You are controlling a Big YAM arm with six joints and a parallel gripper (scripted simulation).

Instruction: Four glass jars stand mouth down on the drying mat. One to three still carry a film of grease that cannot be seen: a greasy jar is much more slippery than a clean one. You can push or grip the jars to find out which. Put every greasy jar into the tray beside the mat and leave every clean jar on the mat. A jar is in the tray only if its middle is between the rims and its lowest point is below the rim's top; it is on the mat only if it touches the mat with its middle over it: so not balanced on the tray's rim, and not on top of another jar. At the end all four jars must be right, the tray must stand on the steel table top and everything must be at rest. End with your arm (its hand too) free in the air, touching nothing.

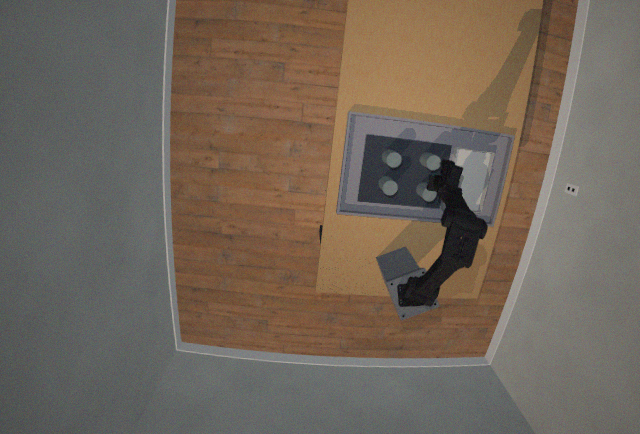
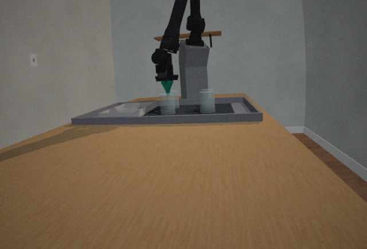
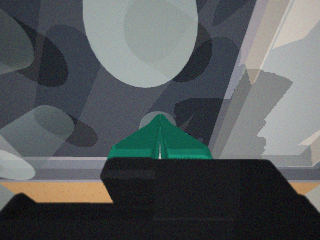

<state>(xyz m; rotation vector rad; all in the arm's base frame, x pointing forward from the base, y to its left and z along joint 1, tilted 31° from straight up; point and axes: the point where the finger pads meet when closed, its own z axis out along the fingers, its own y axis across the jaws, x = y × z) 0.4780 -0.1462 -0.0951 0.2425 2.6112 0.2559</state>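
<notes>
Right now the rimmed steel table top is 9 cm below my hand, 1 cm to the right of it and 1 cm ahead of it. Round my hand: pale tray: 21 cm to the right, 8 cm below, 3 cm behind; then dark drying mat: 10 cm to the left, 8 cm below, 1 cm ahead.
</notes>
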